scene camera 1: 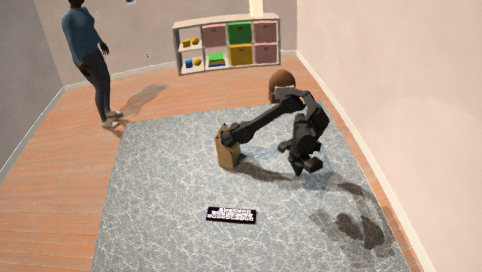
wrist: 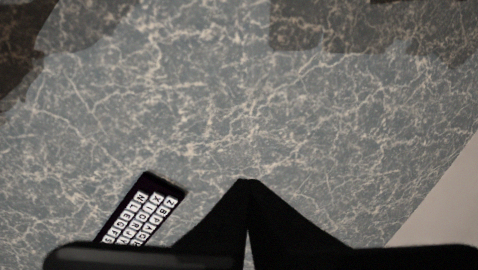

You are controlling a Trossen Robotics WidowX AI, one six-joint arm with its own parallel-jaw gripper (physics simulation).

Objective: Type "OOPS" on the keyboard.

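Seen in the pictures: gripper, fingertip midpoint: (scene camera 1: 297, 175) (wrist: 246, 188); arm's base, link origin: (scene camera 1: 225, 139).
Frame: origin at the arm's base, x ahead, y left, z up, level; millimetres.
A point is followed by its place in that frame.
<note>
The black keyboard with white keys (scene camera 1: 231, 215) {x 339, y 6, z -122 mm} (wrist: 135, 215) {x 330, y 39, z -125 mm} lies flat on the marbled grey-blue surface, in front of the arm's base in the scene view. In the wrist view it lies tilted at the lower left, with letters such as Z, X, N, B, P and O showing; its lower part is hidden behind the gripper body. My gripper (scene camera 1: 298, 173) {x 330, y 257, z 81 mm} (wrist: 246, 188) {x 330, y 257, z 81 mm} is shut, its fingertips together with nothing between them. It hangs above the surface, behind and to the right of the keyboard in the scene view, and does not touch it.
The arm's wooden base block (scene camera 1: 227, 152) {x 52, y 4, z -34 mm} stands left of the gripper. A pale wall (scene camera 1: 400, 100) runs along the right side. A person (scene camera 1: 90, 55) stands at the left back. A shelf unit (scene camera 1: 227, 20) and a brown rounded object (scene camera 1: 282, 80) are behind the arm.
</note>
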